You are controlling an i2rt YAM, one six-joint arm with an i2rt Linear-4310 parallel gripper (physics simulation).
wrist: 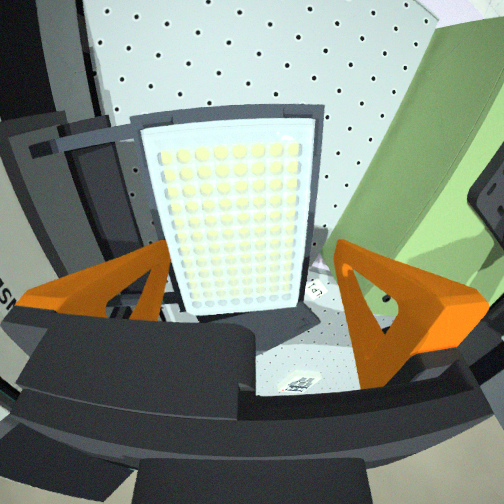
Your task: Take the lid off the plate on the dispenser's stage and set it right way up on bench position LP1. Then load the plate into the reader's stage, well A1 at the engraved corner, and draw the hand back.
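Observation:
A well plate point(231, 215) with many yellow wells lies on a dark grey stage point(305, 165) in the middle of the wrist view. A pale translucent lid seems to cover it, with a whitish rim around the wells. My gripper point(252, 250) has two orange fingers spread wide. The left fingertip point(161, 250) sits at the plate's left edge and the right fingertip point(342, 250) stands a little off its right edge. The fingers are open and hold nothing. I cannot tell whether the left finger touches the plate.
A grey dispenser body point(65, 190) with a horizontal arm stands to the left of the stage. A green block point(430, 170) rises at the right, with a dark device point(490, 195) at the far right edge. Small labels point(316, 289) lie on the perforated bench.

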